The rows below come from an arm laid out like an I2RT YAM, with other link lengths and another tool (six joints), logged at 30 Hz.
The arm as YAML. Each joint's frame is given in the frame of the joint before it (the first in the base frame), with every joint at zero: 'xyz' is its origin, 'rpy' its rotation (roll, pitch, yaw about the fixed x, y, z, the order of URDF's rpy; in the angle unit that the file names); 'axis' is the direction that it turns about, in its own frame. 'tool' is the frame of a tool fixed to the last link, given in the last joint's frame.
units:
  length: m
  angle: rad
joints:
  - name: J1
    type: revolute
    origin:
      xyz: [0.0, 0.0, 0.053]
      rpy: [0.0, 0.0, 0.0]
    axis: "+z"
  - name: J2
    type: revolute
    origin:
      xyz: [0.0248, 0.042, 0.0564]
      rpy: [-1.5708, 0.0, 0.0]
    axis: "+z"
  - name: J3
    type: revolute
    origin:
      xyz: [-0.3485, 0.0, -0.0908]
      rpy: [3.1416, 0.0, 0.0]
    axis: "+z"
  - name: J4
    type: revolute
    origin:
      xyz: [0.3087, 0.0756, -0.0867]
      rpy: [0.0, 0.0, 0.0]
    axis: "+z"
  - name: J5
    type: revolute
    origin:
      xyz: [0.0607, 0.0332, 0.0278]
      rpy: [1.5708, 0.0, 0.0]
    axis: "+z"
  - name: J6
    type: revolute
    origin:
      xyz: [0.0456, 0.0, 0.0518]
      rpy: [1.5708, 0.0, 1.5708]
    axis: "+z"
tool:
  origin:
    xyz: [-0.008, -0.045, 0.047]
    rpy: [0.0, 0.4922, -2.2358]
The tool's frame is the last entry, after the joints.
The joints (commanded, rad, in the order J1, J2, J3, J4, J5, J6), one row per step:
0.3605 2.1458 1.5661 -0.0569 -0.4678 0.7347
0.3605 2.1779 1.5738 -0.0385 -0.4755 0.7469
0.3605 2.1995 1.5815 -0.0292 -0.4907 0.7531
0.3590 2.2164 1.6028 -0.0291 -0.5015 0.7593
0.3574 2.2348 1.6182 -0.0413 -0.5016 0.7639
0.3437 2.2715 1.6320 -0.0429 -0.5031 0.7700
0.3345 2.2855 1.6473 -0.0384 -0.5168 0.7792
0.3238 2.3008 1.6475 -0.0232 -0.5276 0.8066
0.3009 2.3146 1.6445 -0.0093 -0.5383 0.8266
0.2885 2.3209 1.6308 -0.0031 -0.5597 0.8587
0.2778 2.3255 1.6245 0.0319 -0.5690 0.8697
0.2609 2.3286 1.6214 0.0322 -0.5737 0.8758
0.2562 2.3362 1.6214 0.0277 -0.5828 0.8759
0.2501 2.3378 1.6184 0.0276 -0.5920 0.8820
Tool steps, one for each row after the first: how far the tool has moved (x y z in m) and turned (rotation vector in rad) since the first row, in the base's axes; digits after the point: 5 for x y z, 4 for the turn. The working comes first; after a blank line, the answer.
Tool pose at each row, in the base's axes (x y z in m, rotation vector in rad; the steps are taken from these numbers as rounded here):
0.59760 0.25758 0.22050 -1.8856 -0.3904 -1.5023
0.60313 0.25999 0.20590 -1.8897 -0.3761 -1.4864
0.60638 0.26251 0.19680 -1.8859 -0.3705 -1.4682
0.61154 0.26424 0.19516 -1.8773 -0.3643 -1.4625
0.61534 0.26437 0.18818 -1.8930 -0.3549 -1.4481
0.62379 0.25760 0.16996 -1.9216 -0.3311 -1.4313
0.62967 0.25411 0.16783 -1.9140 -0.3149 -1.4286
0.63408 0.24807 0.15919 -1.9190 -0.2743 -1.4167
0.64033 0.23410 0.15020 -1.9287 -0.2306 -1.4128
0.64024 0.22633 0.14040 -1.9394 -0.1817 -1.3787
0.64387 0.22039 0.13911 -1.9189 -0.1667 -1.3957
0.64676 0.20955 0.13569 -1.9280 -0.1430 -1.3952
0.64715 0.20723 0.13028 -1.9340 -0.1371 -1.3802
0.64738 0.20373 0.12793 -1.9354 -0.1248 -1.3702

0.00553 0.00241 -0.01460 0.0085 0.0155 -0.0003
0.00878 0.00493 -0.02370 0.0183 0.0273 0.0086
0.01394 0.00666 -0.02534 0.0290 0.0297 0.0126
0.01774 0.00679 -0.03232 0.0261 0.0470 0.0083
0.02619 0.00002 -0.05054 0.0220 0.0744 -0.0080
0.03207 -0.00347 -0.05267 0.0366 0.0781 -0.0112
0.03648 -0.00951 -0.06131 0.0567 0.0990 -0.0279
0.04273 -0.02348 -0.07030 0.0728 0.1171 -0.0530
0.04264 -0.03125 -0.08010 0.0969 0.1566 -0.0662
0.04627 -0.03719 -0.08139 0.1157 0.1428 -0.0735
0.04916 -0.04803 -0.08481 0.1207 0.1528 -0.0902
0.04955 -0.05035 -0.09022 0.1225 0.1663 -0.0885
0.04978 -0.05385 -0.09257 0.1296 0.1767 -0.0907

